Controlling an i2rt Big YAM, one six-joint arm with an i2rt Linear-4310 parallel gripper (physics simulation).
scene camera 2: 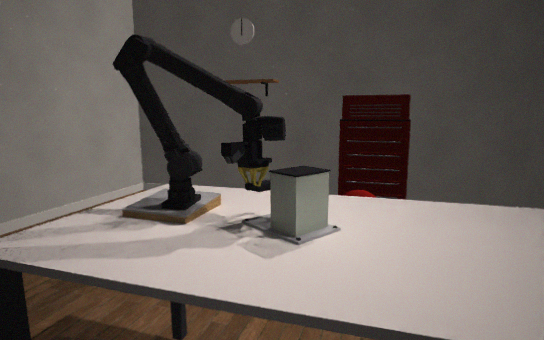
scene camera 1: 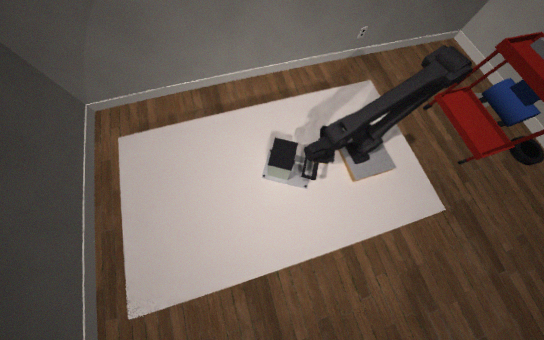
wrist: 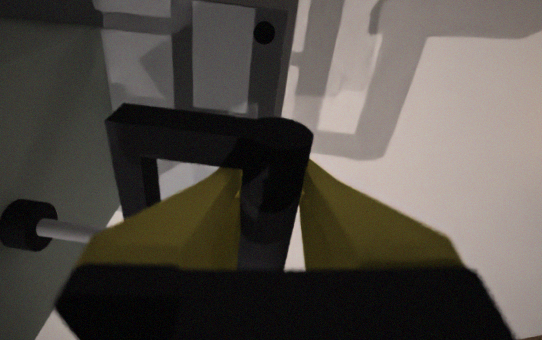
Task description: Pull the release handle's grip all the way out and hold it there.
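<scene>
The release unit is a pale green box (scene camera 1: pixel 280 172) (scene camera 2: pixel 299 205) (wrist: pixel 50 125) with a black top, upright on a grey base plate (scene camera 1: pixel 294 182) (scene camera 2: pixel 320 234) (wrist: pixel 220 65). Its black, frame-shaped handle (scene camera 1: pixel 315 170) (scene camera 2: pixel 258 187) (wrist: pixel 175 142) stands out from the box's side facing the arm, with a gap between. In the wrist view a light grey rod (wrist: pixel 70 230) runs from a black collar (wrist: pixel 29 225) on the box toward the handle. My gripper (scene camera 2: pixel 254 176) (wrist: pixel 270 169) is shut on the handle's outer grip bar, one yellow finger on each side. The lower fingers are hidden in scene camera 1.
The arm's base stands on a grey-topped wooden board (scene camera 1: pixel 377 167) (scene camera 2: pixel 202 212) on the white table (scene camera 1: pixel 210 225) (scene camera 2: pixel 425 270). A red cart (scene camera 1: pixel 470 122) stands beyond the table at the right in scene camera 1. A red tool cabinet (scene camera 2: pixel 375 145) stands behind the table in scene camera 2.
</scene>
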